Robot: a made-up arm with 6 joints. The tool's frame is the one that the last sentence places.
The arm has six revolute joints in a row. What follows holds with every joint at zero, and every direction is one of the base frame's.
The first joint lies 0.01 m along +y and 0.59 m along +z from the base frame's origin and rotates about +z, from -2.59 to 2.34 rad.
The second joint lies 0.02 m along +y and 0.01 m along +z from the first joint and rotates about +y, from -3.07 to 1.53 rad.
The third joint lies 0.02 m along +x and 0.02 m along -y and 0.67 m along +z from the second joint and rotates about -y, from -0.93 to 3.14 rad.
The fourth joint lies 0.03 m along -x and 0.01 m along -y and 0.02 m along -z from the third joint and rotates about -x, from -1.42 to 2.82 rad.
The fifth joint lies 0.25 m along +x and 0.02 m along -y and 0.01 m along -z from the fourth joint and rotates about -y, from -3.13 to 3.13 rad.
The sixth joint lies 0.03 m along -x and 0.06 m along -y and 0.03 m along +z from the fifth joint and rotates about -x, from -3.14 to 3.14 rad.
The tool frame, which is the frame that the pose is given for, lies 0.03 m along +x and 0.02 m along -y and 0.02 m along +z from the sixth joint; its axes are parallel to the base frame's.
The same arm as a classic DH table. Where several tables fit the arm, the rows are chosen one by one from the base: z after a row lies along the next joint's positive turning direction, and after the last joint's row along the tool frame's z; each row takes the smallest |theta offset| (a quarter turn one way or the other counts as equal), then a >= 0, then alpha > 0; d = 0 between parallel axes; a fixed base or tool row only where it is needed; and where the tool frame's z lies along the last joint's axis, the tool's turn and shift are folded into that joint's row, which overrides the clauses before.
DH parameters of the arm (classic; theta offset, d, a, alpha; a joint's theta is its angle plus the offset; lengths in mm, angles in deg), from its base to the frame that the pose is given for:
base (fixed): 90 0 10 0
joint 1: 90 600 0 90
joint 2: -88.29 0 -670.3 180
joint 3: 1.71 10 20 90
joint 4: 0 -220 10 -90
joint 5: 0 80 -30 90
joint 6: 90 0 20 -90
tool (fixed): 90 20 0 0
Joint limits (deg, base to tool): -148.4..134.07 -175.9..87.66 -53.29..179.91 -81.36..161.57 -179.34..179.34 -179.91..179.91

